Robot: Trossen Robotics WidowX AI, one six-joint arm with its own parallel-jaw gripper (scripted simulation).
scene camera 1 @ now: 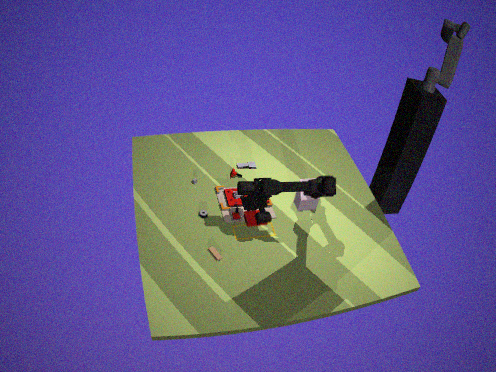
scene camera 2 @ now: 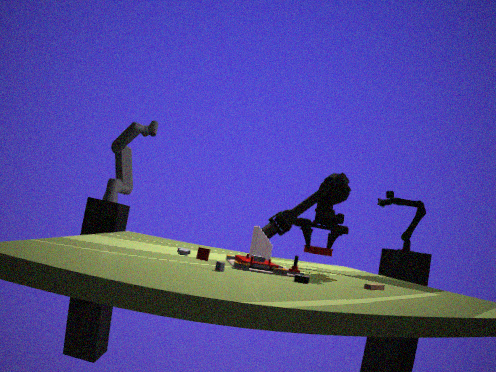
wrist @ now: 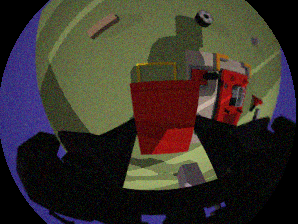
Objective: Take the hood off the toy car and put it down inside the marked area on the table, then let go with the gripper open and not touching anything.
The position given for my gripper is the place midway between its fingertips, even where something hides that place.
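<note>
A toy car (wrist: 223, 111) and a red hood (wrist: 164, 111) are visible. The hood is carried by my gripper (scene camera 2: 317, 251), and the wrist view also shows my gripper (wrist: 164, 119).
</note>
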